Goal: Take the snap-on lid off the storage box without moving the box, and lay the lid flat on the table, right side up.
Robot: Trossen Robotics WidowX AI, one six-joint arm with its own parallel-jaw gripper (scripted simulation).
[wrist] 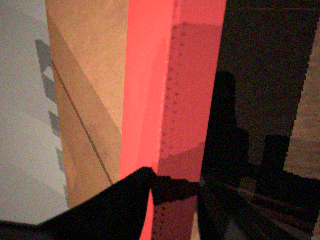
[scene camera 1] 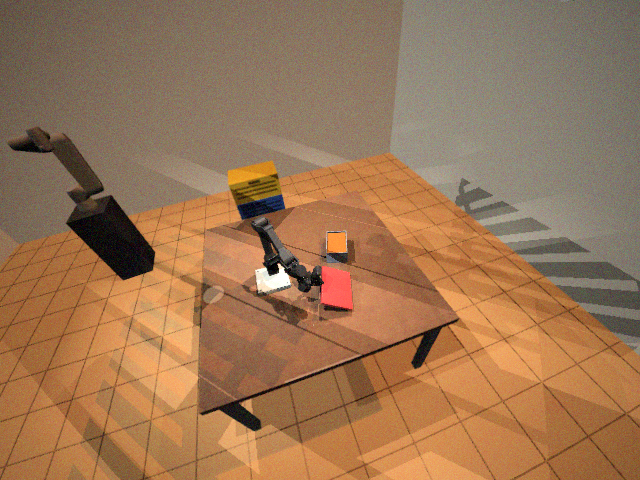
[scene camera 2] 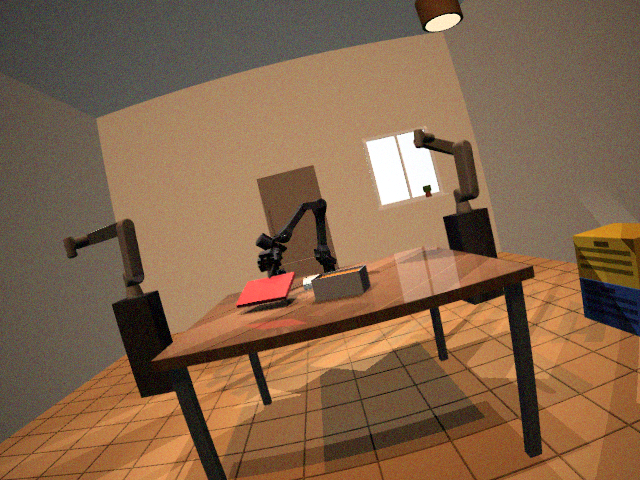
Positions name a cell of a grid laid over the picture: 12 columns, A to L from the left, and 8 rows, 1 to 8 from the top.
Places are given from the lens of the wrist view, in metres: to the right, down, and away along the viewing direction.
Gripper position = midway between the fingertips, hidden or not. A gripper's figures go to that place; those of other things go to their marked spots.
my gripper (wrist: G6): 0.01, 0.03, 0.10
red lid (wrist: G3): 0.00, -0.02, 0.08
